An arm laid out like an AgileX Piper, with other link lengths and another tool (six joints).
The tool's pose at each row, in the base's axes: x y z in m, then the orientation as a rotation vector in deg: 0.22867 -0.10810 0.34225 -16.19 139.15 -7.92; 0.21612 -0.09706 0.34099 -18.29 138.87 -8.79; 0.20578 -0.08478 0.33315 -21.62 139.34 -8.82; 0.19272 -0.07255 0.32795 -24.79 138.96 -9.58; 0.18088 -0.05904 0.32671 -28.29 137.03 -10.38; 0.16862 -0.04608 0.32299 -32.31 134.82 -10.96; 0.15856 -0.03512 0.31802 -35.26 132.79 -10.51; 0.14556 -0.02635 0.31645 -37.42 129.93 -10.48; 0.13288 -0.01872 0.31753 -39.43 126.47 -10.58; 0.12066 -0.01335 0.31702 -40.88 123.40 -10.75; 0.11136 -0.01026 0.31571 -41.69 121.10 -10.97; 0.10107 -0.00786 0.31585 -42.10 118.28 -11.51
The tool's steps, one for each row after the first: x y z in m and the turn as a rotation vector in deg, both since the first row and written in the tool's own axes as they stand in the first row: 0.00751 0.01302 -0.00741 0.08 -0.06 -1.76; 0.01717 0.02802 -0.00840 -0.86 0.62 -4.14; 0.02723 0.04297 -0.01316 -1.14 0.60 -6.63; 0.03361 0.05827 -0.02019 -1.31 -0.85 -9.50; 0.04198 0.07353 -0.02558 -1.76 -2.46 -12.74; 0.04996 0.08670 -0.02855 -2.68 -4.10 -14.96; 0.05854 0.09765 -0.03596 -3.00 -6.56 -16.83; 0.06551 0.10698 -0.04515 -3.13 -9.58 -18.74; 0.07366 0.11432 -0.05278 -3.11 -12.28 -20.24; 0.08067 0.11909 -0.05785 -2.94 -14.33 -21.20; 0.08769 0.12311 -0.06466 -2.35 -16.90 -22.04
